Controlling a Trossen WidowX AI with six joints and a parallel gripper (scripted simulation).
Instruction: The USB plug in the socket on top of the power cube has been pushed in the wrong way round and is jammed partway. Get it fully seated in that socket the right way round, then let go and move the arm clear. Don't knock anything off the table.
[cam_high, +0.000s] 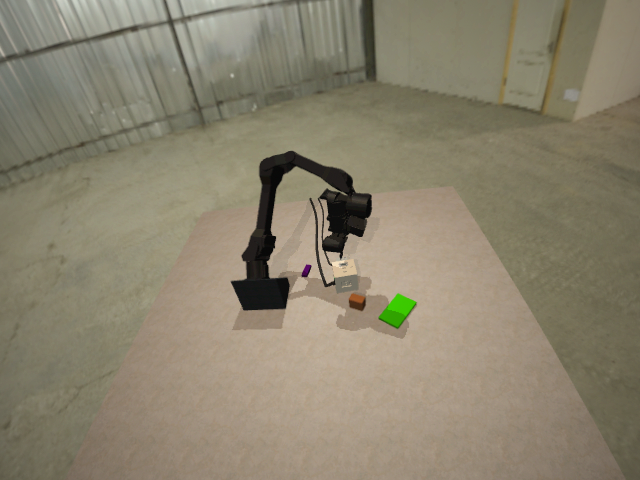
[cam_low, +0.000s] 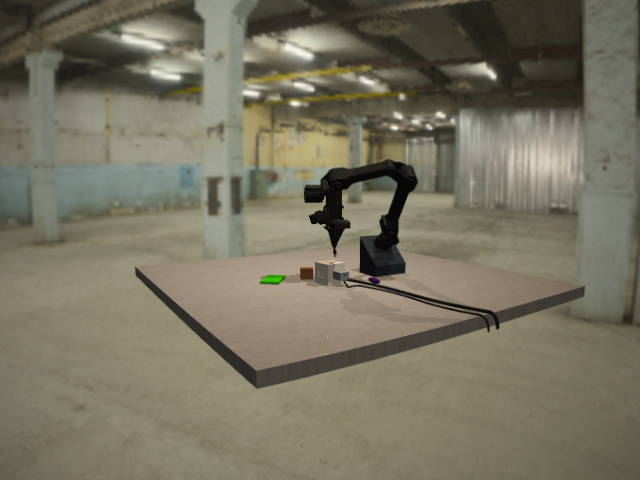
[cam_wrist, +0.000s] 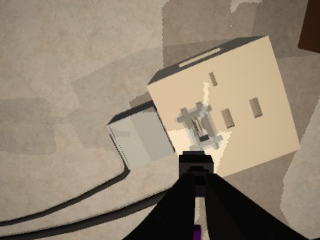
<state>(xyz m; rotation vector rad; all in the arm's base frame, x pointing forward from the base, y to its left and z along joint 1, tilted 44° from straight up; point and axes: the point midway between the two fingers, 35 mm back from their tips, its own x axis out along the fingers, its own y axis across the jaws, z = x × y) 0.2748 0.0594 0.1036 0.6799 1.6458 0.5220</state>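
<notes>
My gripper tip is 1 cm above the dark USB plug. The rest, counted from my gripper tip: orange block: 12 cm to the right, 11 cm below, 5 cm ahead; then small purple piece: 15 cm behind, 13 cm below, 3 cm to the left; then green flat card: 18 cm ahead, 14 cm to the right, 13 cm below.
</notes>
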